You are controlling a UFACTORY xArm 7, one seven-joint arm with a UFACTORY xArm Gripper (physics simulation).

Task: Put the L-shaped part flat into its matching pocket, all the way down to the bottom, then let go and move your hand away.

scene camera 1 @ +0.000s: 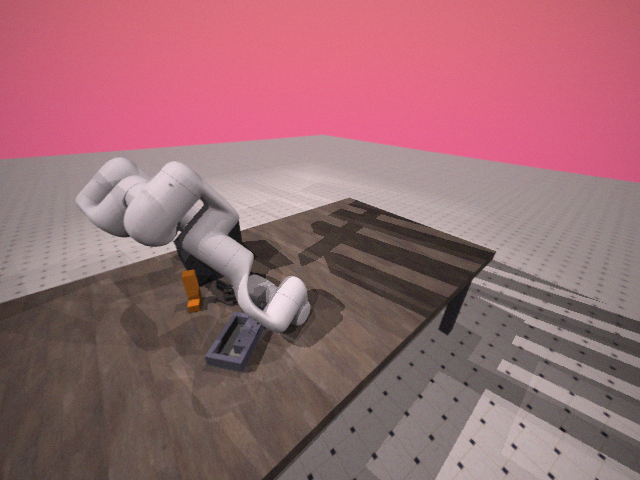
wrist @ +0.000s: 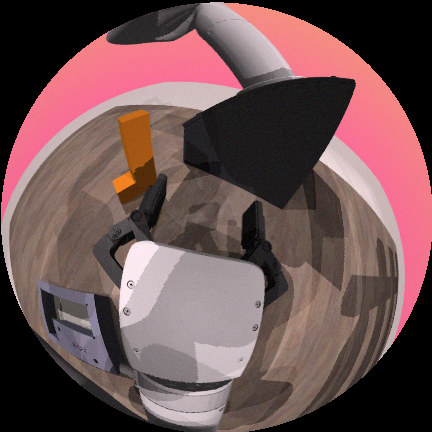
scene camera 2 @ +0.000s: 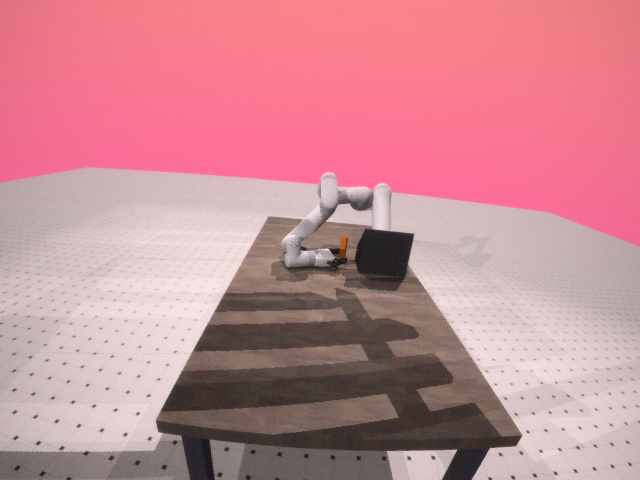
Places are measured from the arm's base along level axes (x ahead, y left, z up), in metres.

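Pixels of known places: gripper, fingertip midpoint: (wrist: 208, 195) (scene camera 2: 342, 255); arm's base, origin of the base link: (wrist: 273, 88) (scene camera 2: 381, 239).
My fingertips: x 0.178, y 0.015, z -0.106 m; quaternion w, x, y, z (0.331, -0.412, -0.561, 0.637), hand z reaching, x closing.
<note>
Ahead of a thing's pixels: the offset from my fingertips to its middle. Level surfaces: height alone.
The orange L-shaped part {0.017 m ahead, 0.112 m right, 0.009 m up} (scene camera 1: 190, 285) (scene camera 2: 343, 246) (wrist: 136, 145) stands upright on the table, its long arm up and its short foot at the bottom. The grey-blue block with the pocket {0.228 m ahead, 0.047 m right, 0.028 m down} (scene camera 1: 216, 358) (wrist: 75, 340) lies on the table, nearer to scene camera 1 than the part; its pocket is unfilled. My gripper (wrist: 208, 195) is open and low over the table, pointing sideways toward the black base. In the wrist view its left finger is close beside the foot of the part, and the part is outside the fingers. Whether they touch is unclear.
The black base box (scene camera 2: 385, 253) (wrist: 265, 135) stands just ahead of the fingertips. The wooden table {0.046 m down} (scene camera 1: 129, 413) (scene camera 2: 289, 356) carries everything; its long edge runs to the right of the block in scene camera 1. The wrist joint (scene camera 1: 286, 304) hangs low beside the block.
</note>
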